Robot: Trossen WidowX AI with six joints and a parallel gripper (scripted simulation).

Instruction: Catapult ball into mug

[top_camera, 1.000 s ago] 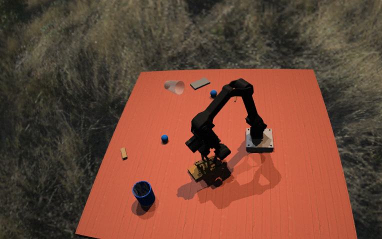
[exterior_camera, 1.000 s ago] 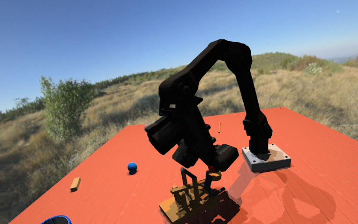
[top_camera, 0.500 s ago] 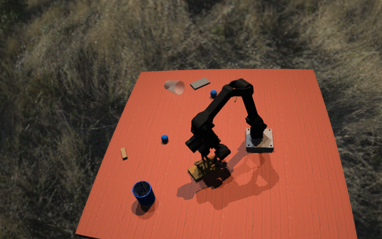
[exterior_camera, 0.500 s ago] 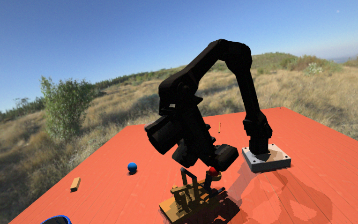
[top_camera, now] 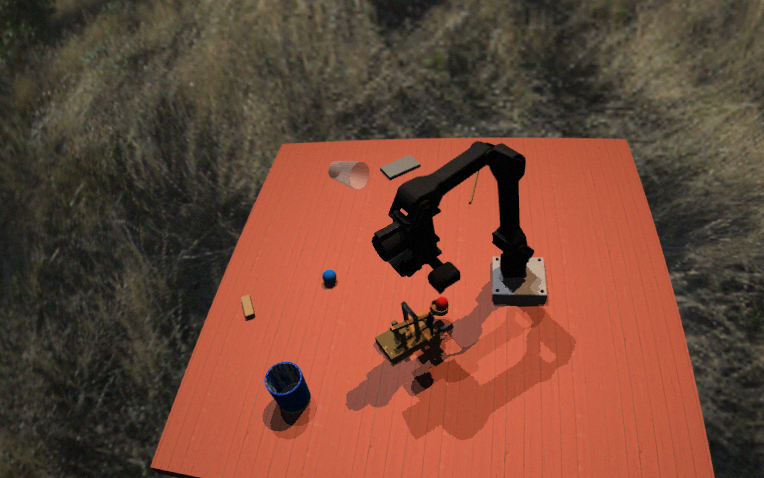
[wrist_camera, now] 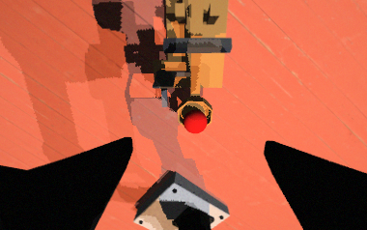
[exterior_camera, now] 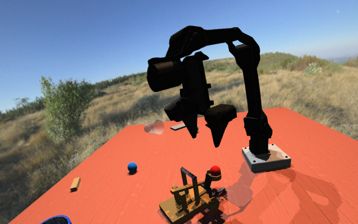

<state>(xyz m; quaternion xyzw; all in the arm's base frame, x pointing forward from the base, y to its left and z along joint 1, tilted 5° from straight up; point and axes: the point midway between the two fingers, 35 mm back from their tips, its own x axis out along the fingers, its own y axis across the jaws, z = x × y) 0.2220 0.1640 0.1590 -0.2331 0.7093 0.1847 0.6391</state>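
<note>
My gripper tip is now 110 mm above the red ball, 20 mm to the left of it and 20 mm past it. Round my gripper tip: wooden catapult: 110 mm below, 30 mm to the left, 20 mm ahead; then blue mug: 330 mm ahead, 220 mm to the left, 140 mm below; then small wooden block: 520 mm ahead, 160 mm below, 60 mm to the right.
</note>
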